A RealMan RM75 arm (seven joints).
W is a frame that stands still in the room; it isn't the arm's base.
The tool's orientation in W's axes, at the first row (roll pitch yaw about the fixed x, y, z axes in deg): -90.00, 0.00, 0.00
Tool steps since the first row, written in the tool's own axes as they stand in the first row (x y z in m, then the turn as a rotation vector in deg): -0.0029, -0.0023, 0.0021, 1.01, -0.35, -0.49; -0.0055, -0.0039, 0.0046, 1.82, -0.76, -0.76; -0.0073, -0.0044, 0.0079, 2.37, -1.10, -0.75; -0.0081, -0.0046, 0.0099, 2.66, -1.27, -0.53; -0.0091, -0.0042, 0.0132, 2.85, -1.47, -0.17; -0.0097, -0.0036, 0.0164, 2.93, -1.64, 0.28; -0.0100, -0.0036, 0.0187, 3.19, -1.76, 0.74; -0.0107, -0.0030, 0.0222, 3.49, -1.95, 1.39; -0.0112, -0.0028, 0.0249, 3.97, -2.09, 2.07; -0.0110, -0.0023, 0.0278, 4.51, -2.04, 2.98
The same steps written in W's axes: -0.0029, 0.0021, 0.0023, 1.01, -0.49, 0.35; -0.0055, 0.0046, 0.0039, 1.82, -0.76, 0.76; -0.0073, 0.0079, 0.0044, 2.37, -0.75, 1.10; -0.0081, 0.0099, 0.0046, 2.66, -0.53, 1.27; -0.0091, 0.0132, 0.0042, 2.85, -0.17, 1.47; -0.0097, 0.0164, 0.0036, 2.93, 0.28, 1.64; -0.0100, 0.0187, 0.0036, 3.19, 0.74, 1.76; -0.0107, 0.0222, 0.0030, 3.49, 1.39, 1.95; -0.0112, 0.0249, 0.0028, 3.97, 2.07, 2.09; -0.0110, 0.0278, 0.0023, 4.51, 2.98, 2.04
